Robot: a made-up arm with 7 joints.
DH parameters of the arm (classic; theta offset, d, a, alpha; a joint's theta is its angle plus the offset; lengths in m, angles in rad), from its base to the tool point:
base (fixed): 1.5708 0.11 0 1.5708
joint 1: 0 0.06 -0.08 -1.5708
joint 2: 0 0.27 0.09 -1.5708
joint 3: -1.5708 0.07 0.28 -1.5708
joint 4: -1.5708 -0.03 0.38 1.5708
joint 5: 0 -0.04 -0.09 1.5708
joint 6: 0 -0.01 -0.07 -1.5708
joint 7: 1.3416 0 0.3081 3.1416
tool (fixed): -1.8 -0.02 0 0
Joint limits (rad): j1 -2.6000..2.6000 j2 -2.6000..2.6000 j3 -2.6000..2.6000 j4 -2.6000..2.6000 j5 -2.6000..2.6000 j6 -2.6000..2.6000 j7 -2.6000..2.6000
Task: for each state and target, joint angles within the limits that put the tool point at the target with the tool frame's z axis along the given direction. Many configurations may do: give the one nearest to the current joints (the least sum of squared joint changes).
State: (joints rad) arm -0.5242 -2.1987 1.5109 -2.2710 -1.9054 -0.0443 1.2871
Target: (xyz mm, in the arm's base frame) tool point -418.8 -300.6 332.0 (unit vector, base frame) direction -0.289 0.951 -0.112
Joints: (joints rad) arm -0.3061 -2.3815 2.1393 -2.3946 -2.2266 -0.4192 1.5321
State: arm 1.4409 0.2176 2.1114 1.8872 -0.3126 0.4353 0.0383
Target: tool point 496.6 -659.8 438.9 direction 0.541 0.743 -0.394
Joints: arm 2.1702 -0.1980 1.1707 2.2189 -0.6026 -0.2086 -0.3213
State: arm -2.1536 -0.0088 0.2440 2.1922 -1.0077 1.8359 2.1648
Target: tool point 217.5 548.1 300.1 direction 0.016 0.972 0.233
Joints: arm -1.8582 -0.9009 0.3790 2.6000 -0.7046 1.9699 2.6000
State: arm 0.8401 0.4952 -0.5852 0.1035 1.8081 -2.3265 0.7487
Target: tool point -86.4 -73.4 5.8 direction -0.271 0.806 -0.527
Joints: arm 1.4808 0.4722 -0.9867 -0.5232 2.1000 -1.5514 1.1078
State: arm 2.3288 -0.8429 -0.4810 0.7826 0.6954 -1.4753 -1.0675
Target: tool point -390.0 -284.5 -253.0 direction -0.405 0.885 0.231
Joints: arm 2.2543 -1.2100 -1.1723 0.4733 1.4465 -1.3385 -0.6985
